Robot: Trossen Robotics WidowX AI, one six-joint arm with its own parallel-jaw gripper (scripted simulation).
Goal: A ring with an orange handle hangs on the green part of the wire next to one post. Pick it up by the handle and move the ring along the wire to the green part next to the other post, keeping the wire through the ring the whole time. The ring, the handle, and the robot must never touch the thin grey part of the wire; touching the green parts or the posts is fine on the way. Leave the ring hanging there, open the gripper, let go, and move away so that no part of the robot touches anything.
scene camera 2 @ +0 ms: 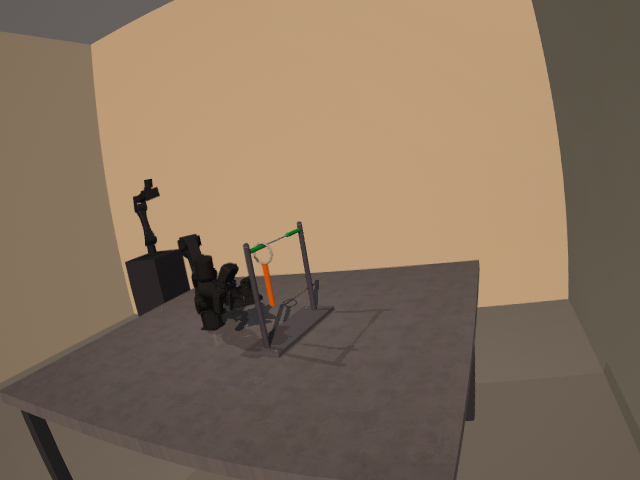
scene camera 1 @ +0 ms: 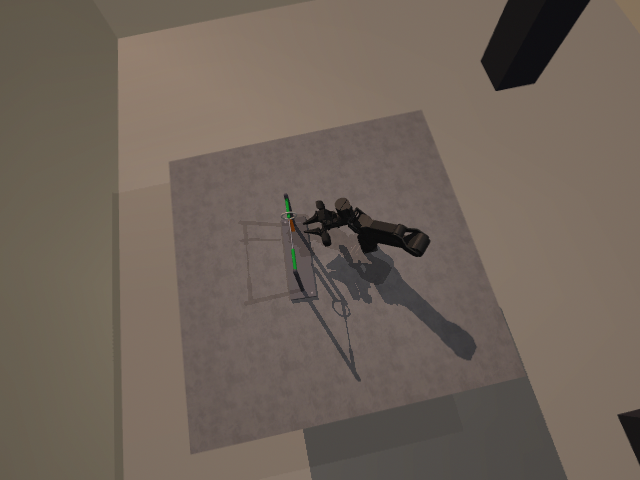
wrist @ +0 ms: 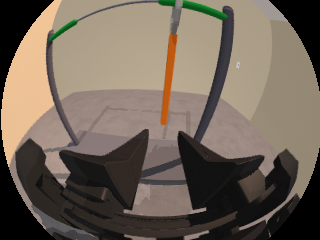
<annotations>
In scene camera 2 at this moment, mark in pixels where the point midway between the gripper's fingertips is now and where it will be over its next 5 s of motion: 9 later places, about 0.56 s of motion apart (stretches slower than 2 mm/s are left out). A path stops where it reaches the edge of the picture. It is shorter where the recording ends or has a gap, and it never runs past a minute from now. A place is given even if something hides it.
My gripper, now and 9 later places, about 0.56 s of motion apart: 259, 299; 262, 297; 269, 298; 276, 299; 283, 301; 283, 298; 282, 295; 285, 294; 288, 292; 290, 290
</annotations>
